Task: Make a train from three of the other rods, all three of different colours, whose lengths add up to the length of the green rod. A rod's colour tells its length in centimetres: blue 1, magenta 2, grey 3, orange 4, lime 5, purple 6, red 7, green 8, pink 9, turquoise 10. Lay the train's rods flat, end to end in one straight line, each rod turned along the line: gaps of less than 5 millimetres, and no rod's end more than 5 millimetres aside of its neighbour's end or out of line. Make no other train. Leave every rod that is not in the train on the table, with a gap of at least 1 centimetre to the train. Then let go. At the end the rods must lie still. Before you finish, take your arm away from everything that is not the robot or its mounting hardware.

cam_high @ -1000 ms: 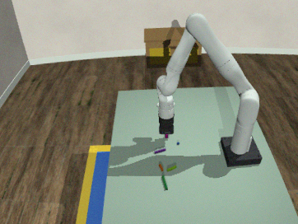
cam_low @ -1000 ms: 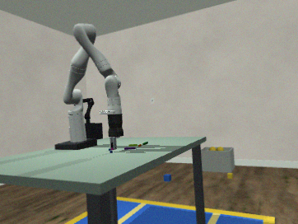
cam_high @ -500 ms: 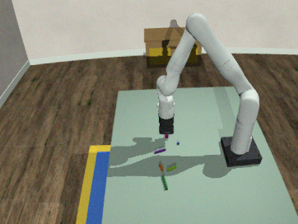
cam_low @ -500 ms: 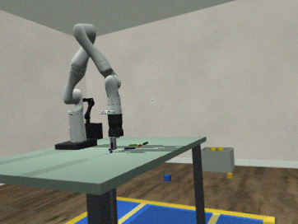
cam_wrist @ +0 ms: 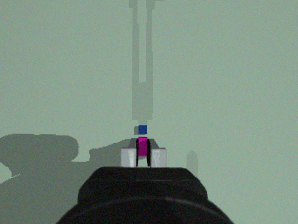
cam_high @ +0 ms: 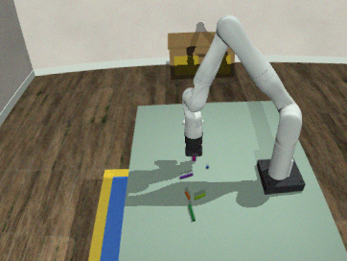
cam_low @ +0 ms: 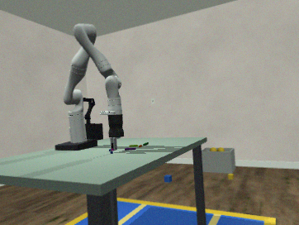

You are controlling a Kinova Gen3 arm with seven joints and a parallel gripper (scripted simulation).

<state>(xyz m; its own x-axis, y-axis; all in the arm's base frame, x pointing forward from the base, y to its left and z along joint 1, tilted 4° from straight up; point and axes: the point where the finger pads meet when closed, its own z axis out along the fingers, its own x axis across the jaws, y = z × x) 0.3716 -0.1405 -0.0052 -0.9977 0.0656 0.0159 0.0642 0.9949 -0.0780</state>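
My gripper is now 10 mm above the magenta rod. Also, from my hand: orange rod: 40 mm ahead, 210 mm to the left, 30 mm below; lime rod: 20 mm behind, 220 mm to the left, 30 mm below; purple rod: 40 mm ahead, 100 mm to the left, 30 mm below.
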